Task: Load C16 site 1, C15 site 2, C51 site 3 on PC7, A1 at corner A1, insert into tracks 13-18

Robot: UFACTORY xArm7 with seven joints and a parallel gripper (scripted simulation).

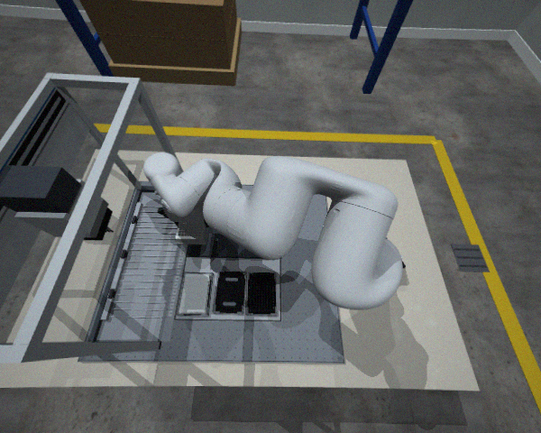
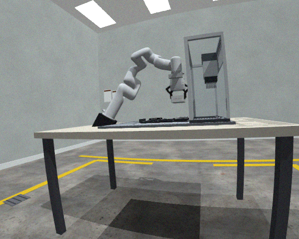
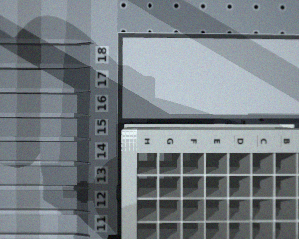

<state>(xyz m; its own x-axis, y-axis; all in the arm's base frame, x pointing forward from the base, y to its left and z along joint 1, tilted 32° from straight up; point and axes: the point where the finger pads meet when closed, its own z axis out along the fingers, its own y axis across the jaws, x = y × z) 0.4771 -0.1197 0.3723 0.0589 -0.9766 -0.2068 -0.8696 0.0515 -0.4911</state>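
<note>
Now: the dark carrier PC7 15 cm below my hand, 11 cm behind it and 1 cm to the right of it. From my hand the other things lie so: nest S3: 19 cm to the left, 16 cm below, 1 cm behind; then white 384-well plate C16: 1 cm below; then small white corner mark: 17 cm behind, 15 cm below, 11 cm to the left.
</note>
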